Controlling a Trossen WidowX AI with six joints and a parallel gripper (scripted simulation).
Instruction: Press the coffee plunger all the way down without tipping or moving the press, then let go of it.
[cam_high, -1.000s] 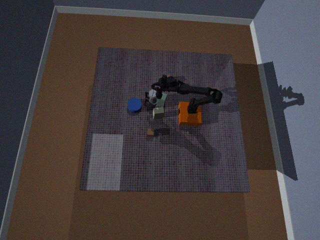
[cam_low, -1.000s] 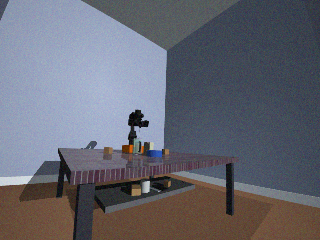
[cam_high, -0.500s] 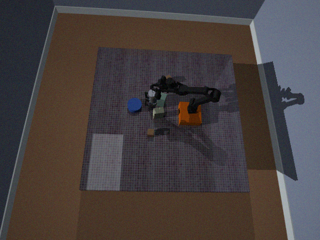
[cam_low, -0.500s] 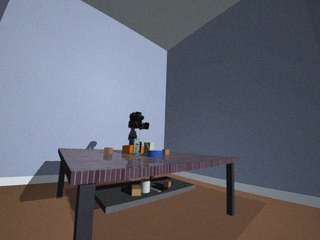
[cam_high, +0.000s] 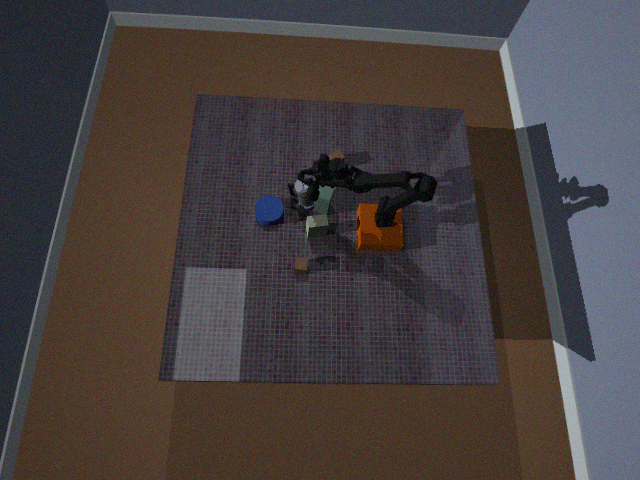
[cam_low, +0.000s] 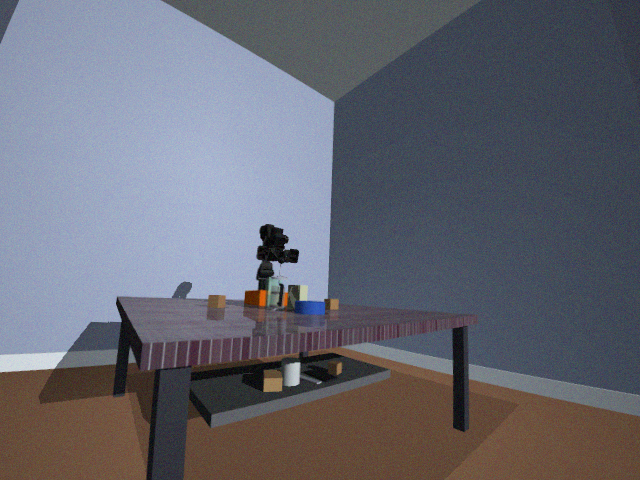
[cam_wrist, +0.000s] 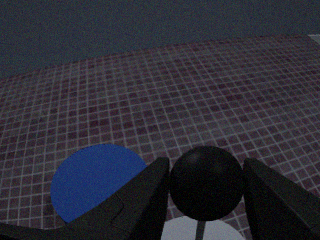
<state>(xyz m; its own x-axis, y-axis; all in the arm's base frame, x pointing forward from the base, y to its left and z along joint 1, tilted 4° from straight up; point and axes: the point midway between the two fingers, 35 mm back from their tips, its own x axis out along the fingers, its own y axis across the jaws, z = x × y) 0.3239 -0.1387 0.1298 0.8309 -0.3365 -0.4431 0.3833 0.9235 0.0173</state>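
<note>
The coffee press lies 1 cm behind my gripper tip and 11 cm below it. From my gripper tip the other things lie so: blue disc (12 cm ahead, 6 cm to the left, 19 cm below); then pale green box (10 cm behind, 4 cm to the left, 14 cm below); then pale box (7 cm behind, 15 cm to the left, 16 cm below).
</note>
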